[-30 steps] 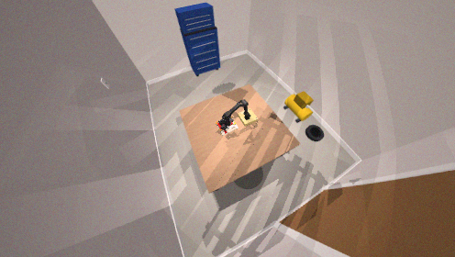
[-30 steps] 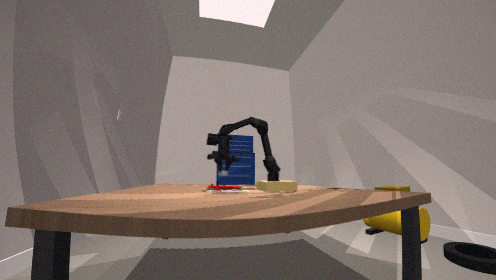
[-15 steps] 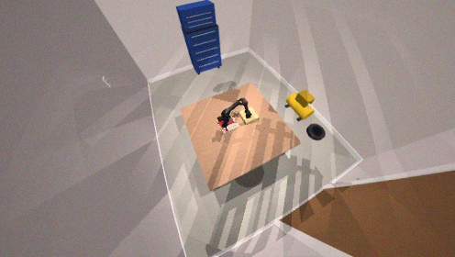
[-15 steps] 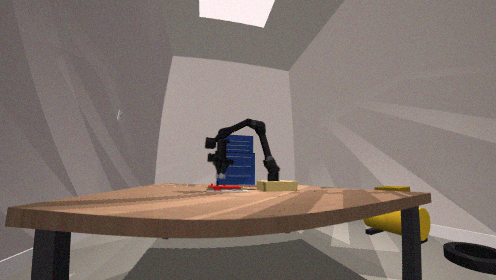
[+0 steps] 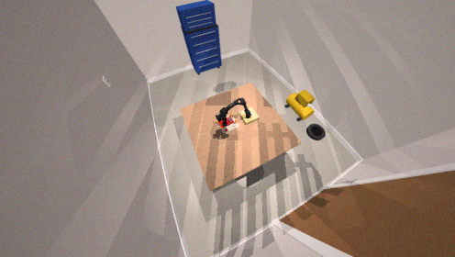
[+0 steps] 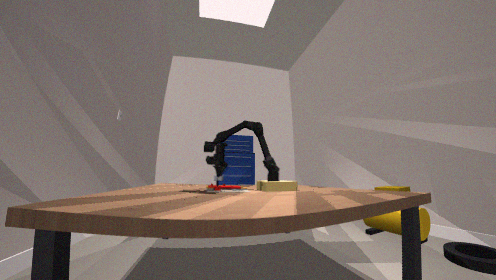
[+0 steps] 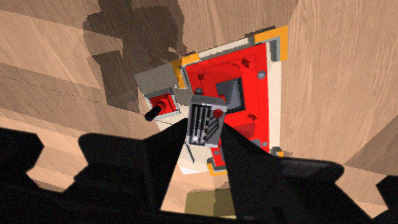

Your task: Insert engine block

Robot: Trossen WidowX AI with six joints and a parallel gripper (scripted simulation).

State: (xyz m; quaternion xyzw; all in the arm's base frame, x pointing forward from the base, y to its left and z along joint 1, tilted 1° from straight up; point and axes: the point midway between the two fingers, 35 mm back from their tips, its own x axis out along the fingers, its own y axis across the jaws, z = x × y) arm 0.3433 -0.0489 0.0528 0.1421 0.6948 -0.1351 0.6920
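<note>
The grey base plate lies 7 cm below my gripper tip, 4 cm behind it and 2 cm to the right of it. Also, from my gripper tip: grey engine block 1 cm below.
</note>
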